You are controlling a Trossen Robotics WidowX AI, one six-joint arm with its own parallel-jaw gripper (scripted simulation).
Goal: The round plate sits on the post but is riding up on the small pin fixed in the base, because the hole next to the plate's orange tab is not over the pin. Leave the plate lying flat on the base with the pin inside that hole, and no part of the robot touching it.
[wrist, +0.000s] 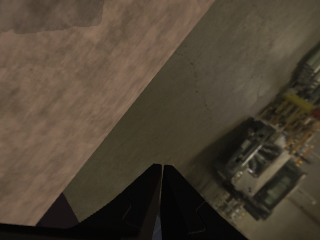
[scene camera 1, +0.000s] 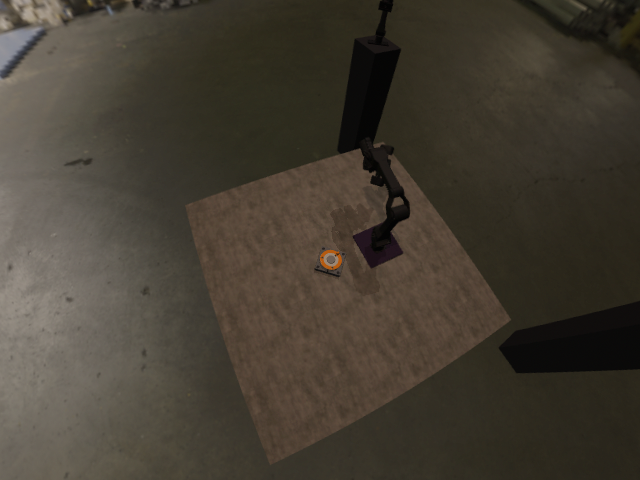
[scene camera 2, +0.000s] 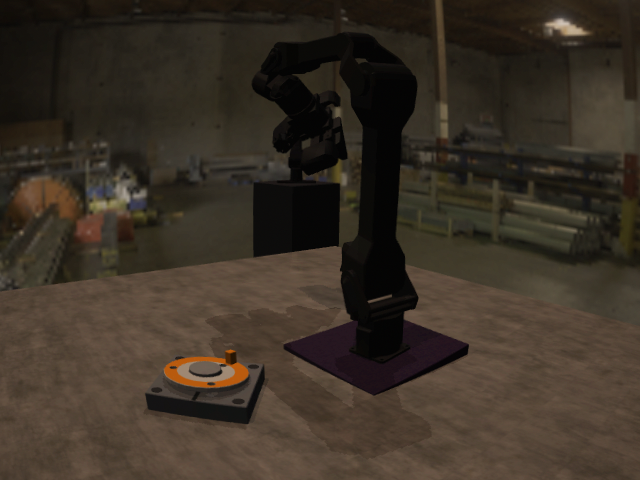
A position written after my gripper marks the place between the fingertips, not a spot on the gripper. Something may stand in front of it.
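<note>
Scene camera 2: my gripper (scene camera 2: 345,157), shut, holding nothing; square base (scene camera 2: 237,405). Wrist view: my gripper (wrist: 161,173) again.
</note>
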